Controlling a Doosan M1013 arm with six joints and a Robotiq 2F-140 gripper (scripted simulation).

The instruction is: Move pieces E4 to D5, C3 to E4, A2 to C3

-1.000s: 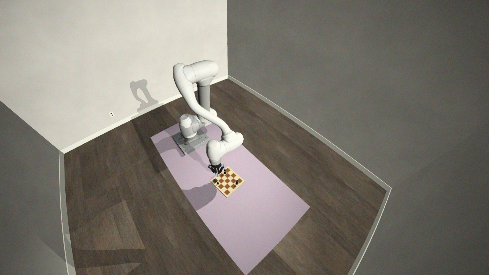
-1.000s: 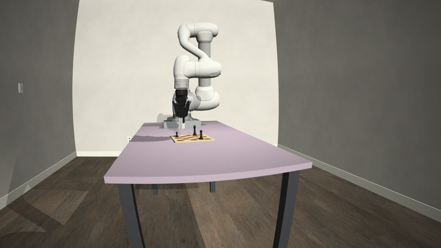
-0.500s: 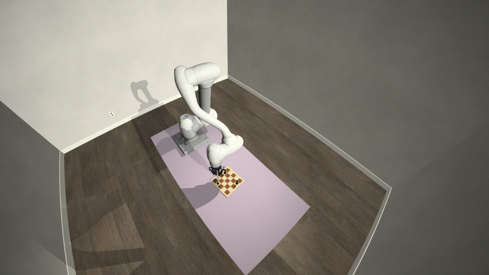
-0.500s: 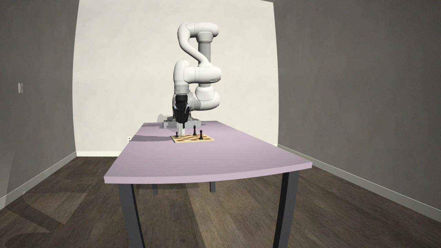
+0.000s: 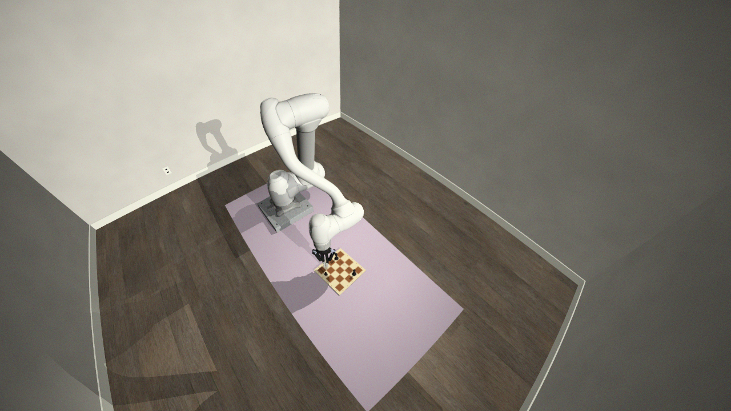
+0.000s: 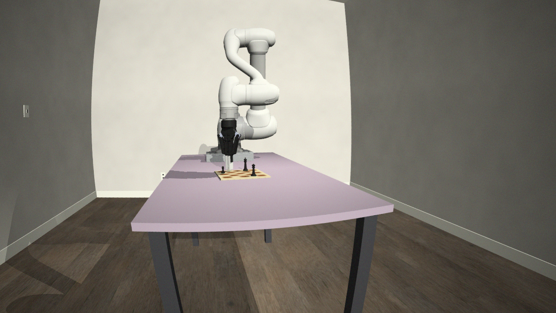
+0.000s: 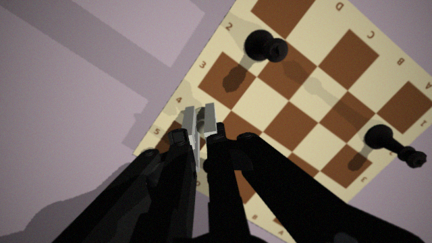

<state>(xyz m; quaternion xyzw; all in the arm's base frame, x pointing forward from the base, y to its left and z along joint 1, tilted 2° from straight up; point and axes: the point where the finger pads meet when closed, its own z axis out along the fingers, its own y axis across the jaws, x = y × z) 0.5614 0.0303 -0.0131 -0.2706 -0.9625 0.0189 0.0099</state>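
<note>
My gripper is now 3 cm above the white pawn. The rest, counted from my hand: chessboard 7 cm ahead, 6 cm to the left, 5 cm below; black pawn 5 cm ahead, 3 cm to the right, 3 cm below; tall black piece 8 cm to the left, 1 cm below, 1 cm behind.
</note>
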